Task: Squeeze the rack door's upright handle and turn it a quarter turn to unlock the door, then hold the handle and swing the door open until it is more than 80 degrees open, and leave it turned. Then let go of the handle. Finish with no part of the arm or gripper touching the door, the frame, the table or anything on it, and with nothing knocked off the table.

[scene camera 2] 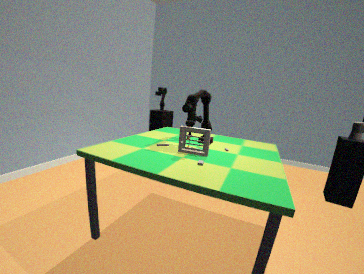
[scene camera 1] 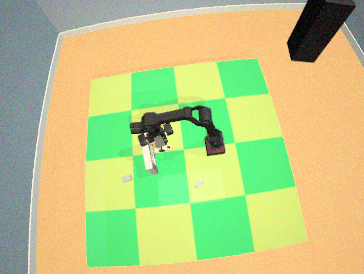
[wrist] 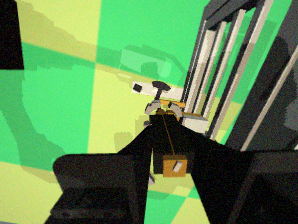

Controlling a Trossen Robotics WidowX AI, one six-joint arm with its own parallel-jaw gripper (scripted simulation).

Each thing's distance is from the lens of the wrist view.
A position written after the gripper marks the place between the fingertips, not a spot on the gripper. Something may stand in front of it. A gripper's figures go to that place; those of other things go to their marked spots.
gripper (wrist: 164, 129): 0.11 m
door handle (wrist: 174, 165): 0.07 m
